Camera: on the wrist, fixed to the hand. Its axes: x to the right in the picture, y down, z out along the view.
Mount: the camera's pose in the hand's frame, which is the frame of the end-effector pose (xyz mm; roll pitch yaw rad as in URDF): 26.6 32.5 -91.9 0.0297 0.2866 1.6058
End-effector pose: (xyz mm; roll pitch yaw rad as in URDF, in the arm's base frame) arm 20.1 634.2 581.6 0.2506 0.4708 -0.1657
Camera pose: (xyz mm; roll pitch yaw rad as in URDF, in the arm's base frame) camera 16.2 689.9 497.4 0.4916 0.0170 1.4514
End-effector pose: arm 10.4 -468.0 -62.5 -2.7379 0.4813 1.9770
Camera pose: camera 48.6 -389.8 -11.2 2.6744 0.0879 0.3220
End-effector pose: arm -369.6 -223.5 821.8 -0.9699 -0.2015 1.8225
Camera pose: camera -324.4 -168.7 750.0 -0.4887 1.2169 2.9221
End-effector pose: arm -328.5 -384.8 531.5 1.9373 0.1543 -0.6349
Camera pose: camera -255.5 -346.5 589.9 2.1691 -1.4263 -1.2209
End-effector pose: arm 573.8 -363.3 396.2 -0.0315 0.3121 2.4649
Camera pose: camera 557.8 -388.4 299.6 0.3570 0.2914 -2.1135
